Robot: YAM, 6 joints.
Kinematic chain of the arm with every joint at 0, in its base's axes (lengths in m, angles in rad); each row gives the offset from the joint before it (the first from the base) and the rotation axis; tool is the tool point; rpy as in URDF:
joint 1: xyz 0 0 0.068 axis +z
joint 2: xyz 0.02 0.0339 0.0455 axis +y
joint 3: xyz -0.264 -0.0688 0 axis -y
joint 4: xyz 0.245 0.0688 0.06 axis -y
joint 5: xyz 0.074 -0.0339 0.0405 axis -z
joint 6: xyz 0.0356 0 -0.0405 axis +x
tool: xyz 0 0 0 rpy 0 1.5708 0
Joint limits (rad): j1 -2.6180..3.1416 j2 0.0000..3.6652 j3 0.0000..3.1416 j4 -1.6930..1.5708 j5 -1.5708..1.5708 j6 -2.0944..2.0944
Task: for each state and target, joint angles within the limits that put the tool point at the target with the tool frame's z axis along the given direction. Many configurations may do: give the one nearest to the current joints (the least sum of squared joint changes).
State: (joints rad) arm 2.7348 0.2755 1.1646 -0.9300 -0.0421 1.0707
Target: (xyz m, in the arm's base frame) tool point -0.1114 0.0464 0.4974 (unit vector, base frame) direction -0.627 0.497 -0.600
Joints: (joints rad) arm 2.8298 1.1133 1.8911 -1.4531 0.2845 1.0707
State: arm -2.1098 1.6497 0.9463 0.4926 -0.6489 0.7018
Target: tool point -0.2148 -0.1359 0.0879 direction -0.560 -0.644 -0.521
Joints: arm -2.6162 1.7080 0.3349 0.8001 -0.2799 0.7018
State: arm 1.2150 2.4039 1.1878 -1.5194 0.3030 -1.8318
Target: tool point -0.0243 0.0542 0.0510 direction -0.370 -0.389 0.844
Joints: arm 1.7330 3.1187 0.4640 -1.6910 -0.4421 -1.8318
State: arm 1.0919 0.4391 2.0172 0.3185 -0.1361 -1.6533
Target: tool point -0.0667 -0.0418 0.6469 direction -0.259 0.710 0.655
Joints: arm 0.8623 0.8342 2.0352 -0.1452 -0.7190 -1.6533
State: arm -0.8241 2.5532 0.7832 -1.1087 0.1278 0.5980
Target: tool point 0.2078 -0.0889 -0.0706 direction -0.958 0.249 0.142
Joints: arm -0.3841 2.9642 1.3702 -1.6912 0.1285 0.5980
